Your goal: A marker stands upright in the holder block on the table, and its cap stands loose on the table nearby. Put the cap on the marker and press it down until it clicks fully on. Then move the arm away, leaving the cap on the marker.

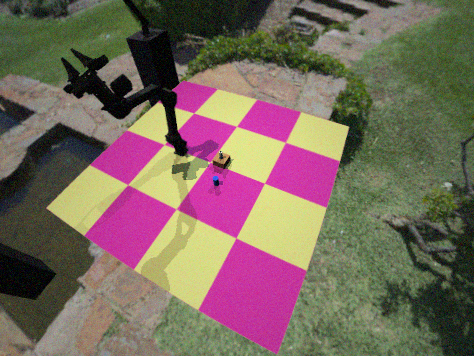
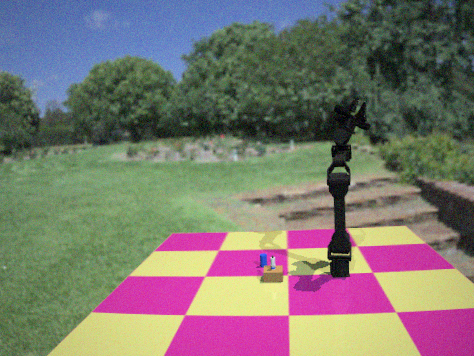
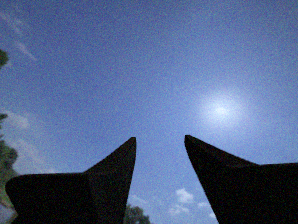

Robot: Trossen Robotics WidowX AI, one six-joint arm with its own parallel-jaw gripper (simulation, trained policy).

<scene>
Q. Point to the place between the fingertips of the gripper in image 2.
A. At 361, 99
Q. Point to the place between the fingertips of the gripper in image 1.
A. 66, 53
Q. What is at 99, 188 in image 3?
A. The gripper.
</scene>
